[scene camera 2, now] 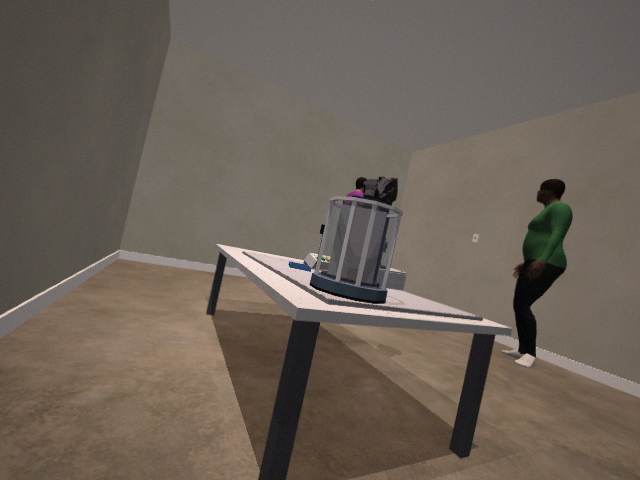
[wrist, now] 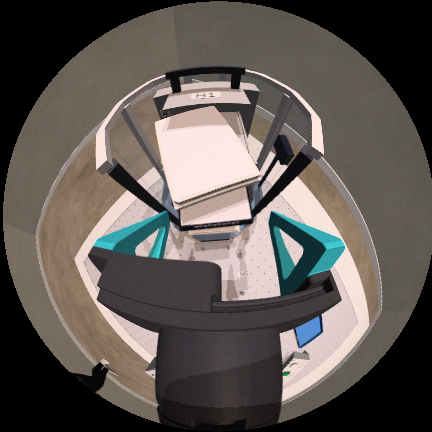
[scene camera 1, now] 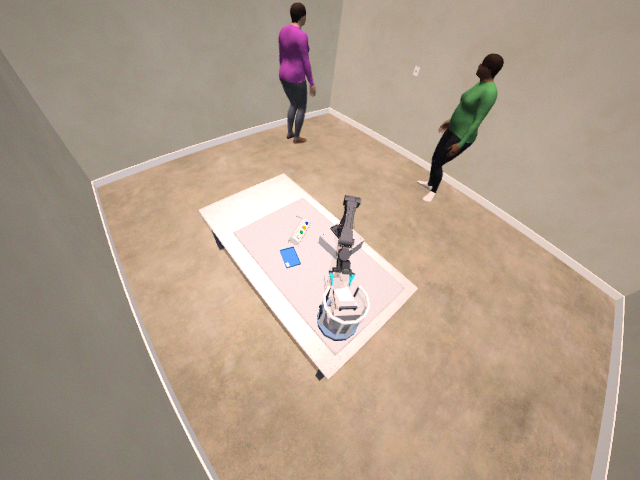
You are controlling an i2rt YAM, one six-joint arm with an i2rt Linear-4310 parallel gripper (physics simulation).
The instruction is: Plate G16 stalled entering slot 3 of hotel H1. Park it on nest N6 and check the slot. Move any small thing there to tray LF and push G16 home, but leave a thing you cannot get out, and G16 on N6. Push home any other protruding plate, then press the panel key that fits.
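Frame: origin at the arm's base, x ahead, y left, z up, level; centimetres.
Seen in the pictures: gripper, fingertip midpoint: [wrist: 218, 216] [scene camera 1: 340, 286].
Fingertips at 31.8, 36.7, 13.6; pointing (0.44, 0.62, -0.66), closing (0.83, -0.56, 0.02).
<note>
Offsets run from my fingertips to a thing's middle, as dx, dy, dz.
Hotel H1 {+5.5, +10.2, -7.3} [scene camera 1: 337, 331] [scene camera 2: 347, 289] [wrist: 231, 96] stands at the table's near end in a round cage. In the wrist view, a pale plate {+2.6, +7.9, +0.8} [wrist: 205, 155] sits high in it, turned askew and sticking out at the front. A second pale plate {+2.6, +5.4, -3.4} [wrist: 220, 209] with a black front edge lies below it, and part of another pale plate shows lower. I cannot read their labels. My gripper [scene camera 1: 342, 279] [wrist: 218, 216] is open and empty in front of the hotel. Nest N6 {-5.2, -7.9, -19.1} [wrist: 244, 273] lies below, partly hidden by my gripper. The blue tray {+6.6, -44.2, -22.0} [scene camera 1: 290, 257] [scene camera 2: 299, 266] [wrist: 308, 331] lies flat.
The key panel {-10.5, -59.1, -18.7} [scene camera 1: 296, 238] [scene camera 2: 310, 259] [wrist: 299, 361] stands beyond the blue tray. A grey block [scene camera 1: 330, 245] [scene camera 2: 395, 279] stands beside the arm. The cage's dark front posts [wrist: 142, 191] [wrist: 280, 185] flank the plates. Two people stand off the table [scene camera 1: 258, 283].
</note>
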